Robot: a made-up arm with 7 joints. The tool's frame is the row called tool.
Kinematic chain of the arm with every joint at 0, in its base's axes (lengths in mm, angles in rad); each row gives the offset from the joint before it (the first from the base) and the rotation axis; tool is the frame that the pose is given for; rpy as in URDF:
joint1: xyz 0 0 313.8 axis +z
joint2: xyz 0 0 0 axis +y
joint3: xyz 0 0 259.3 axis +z
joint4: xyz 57.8 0 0 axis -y
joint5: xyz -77.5 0 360.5 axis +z
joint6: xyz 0 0 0 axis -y
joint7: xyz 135.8 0 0 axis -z
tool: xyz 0 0 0 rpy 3.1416 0 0
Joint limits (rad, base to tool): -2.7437..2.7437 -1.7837..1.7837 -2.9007..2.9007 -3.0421..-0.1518 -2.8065..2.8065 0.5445..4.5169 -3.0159..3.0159
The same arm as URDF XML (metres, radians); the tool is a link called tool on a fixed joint. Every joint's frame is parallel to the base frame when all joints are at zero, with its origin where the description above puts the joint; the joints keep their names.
<robot name="arm">
  <joint name="tool_joint" type="fixed">
    <parent link="link7"/>
    <child link="tool"/>
    <origin xyz="0 0 0" rpy="-3.1416 0 0"/>
  </joint>
  <joint name="joint7" type="revolute">
    <parent link="link6"/>
    <child link="link7"/>
    <origin xyz="0.1358 0 0"/>
    <axis xyz="0 0 -1"/>
    <limit lower="-3.0159" upper="3.0159"/>
  </joint>
  <joint name="joint6" type="revolute">
    <parent link="link5"/>
    <child link="link6"/>
    <origin xyz="0 0 0"/>
    <axis xyz="0 -1 0"/>
    <limit lower="0.5445" upper="4.5169"/>
  </joint>
  <joint name="joint5" type="revolute">
    <parent link="link4"/>
    <child link="link5"/>
    <origin xyz="-0.0775 0 0.3605"/>
    <axis xyz="0 0 1"/>
    <limit lower="-2.8065" upper="2.8065"/>
  </joint>
  <joint name="joint4" type="revolute">
    <parent link="link3"/>
    <child link="link4"/>
    <origin xyz="0.0578 0 0"/>
    <axis xyz="0 -1 0"/>
    <limit lower="-3.0421" upper="-0.1518"/>
  </joint>
  <joint name="joint3" type="revolute">
    <parent link="link2"/>
    <child link="link3"/>
    <origin xyz="0 0 0.2593"/>
    <axis xyz="0 0 1"/>
    <limit lower="-2.9007" upper="2.9007"/>
  </joint>
  <joint name="joint2" type="revolute">
    <parent link="link1"/>
    <child link="link2"/>
    <origin xyz="0 0 0"/>
    <axis xyz="0 1 0"/>
    <limit lower="-1.7837" upper="1.7837"/>
  </joint>
  <joint name="joint1" type="revolute">
    <parent link="base_link"/>
    <child link="link1"/>
    <origin xyz="0 0 0.3138"/>
    <axis xyz="0 0 1"/>
    <limit lower="-2.7437" upper="2.7437"/>
  </joint>
  <link name="base_link"/>
  <link name="link1"/>
  <link name="link2"/>
  <link name="link3"/>
  <link name="link4"/>
  <link name="link5"/>
  <link name="link6"/>
  <link name="link7"/>
  <link name="tool"/>
</robot>

